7 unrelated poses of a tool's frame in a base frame.
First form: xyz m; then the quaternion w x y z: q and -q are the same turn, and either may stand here.
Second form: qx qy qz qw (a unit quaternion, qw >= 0); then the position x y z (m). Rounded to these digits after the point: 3 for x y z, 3 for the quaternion.
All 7 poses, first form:
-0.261 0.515 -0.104 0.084 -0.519 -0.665 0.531
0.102 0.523 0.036 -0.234 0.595 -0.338 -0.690
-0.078 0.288 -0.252 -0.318 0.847 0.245 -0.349
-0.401 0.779 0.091 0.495 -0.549 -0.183 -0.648
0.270 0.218 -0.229 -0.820 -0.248 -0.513 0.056
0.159 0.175 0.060 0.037 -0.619 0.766 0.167
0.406 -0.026 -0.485 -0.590 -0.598 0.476 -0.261
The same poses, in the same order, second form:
-0.519 -0.665 0.531 0.084 -0.261 0.515 -0.104
-0.595 0.338 0.690 0.234 0.102 0.523 0.036
-0.847 -0.245 0.349 0.318 -0.078 0.288 -0.252
-0.549 -0.183 -0.648 0.495 -0.401 0.779 0.091
0.248 0.513 -0.056 0.820 0.270 0.218 -0.229
-0.619 0.766 0.167 0.037 0.159 0.175 0.060
0.598 -0.476 0.261 0.590 0.406 -0.026 -0.485

